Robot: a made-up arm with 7 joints.
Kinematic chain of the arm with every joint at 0, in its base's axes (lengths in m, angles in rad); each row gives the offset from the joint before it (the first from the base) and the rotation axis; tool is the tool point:
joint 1: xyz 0 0 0 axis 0 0.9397 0.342
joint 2: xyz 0 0 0 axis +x
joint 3: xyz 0 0 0 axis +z
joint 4: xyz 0.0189 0 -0.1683 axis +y
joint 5: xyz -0.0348 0 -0.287 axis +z
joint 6: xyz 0 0 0 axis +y
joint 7: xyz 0 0 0 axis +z
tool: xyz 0 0 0
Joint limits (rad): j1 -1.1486..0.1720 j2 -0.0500..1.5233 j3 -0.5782..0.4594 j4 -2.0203..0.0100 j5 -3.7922..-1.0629 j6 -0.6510..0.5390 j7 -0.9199..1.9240
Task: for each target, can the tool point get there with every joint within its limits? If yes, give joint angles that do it. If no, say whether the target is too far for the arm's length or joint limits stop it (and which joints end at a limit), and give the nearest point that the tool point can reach.
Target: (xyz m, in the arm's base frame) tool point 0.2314 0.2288 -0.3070
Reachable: yes | joints -0.1503 0.5839 0.0834 -0.6888 -2.4637 0.0805 -0.5513
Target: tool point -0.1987 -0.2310 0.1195
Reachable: no: joint limits stop it (at a limit: joint 1, joint 2, joint 3, joint 4) | nearest point 0.1067 -0.2412 0.1470 | short by 0.307 m
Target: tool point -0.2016 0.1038 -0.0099
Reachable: no: joint limits stop it (at a limit: joint 1, joint 4) | nearest point -0.0684 0.4253 -0.1476 | short by 0.374 m
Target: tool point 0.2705 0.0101 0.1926
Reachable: yes | joints -1.0404 0.1977 0.3200 -1.8225 -2.9826 -0.5191 -0.0507
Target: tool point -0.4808 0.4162 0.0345
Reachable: no: too far | nearest point -0.0518 0.4509 -0.0364 | short by 0.436 m
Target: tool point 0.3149 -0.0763 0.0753
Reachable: yes | joints -0.6883 0.1748 -0.0772 -1.8198 -1.3578 -0.4409 -0.5485
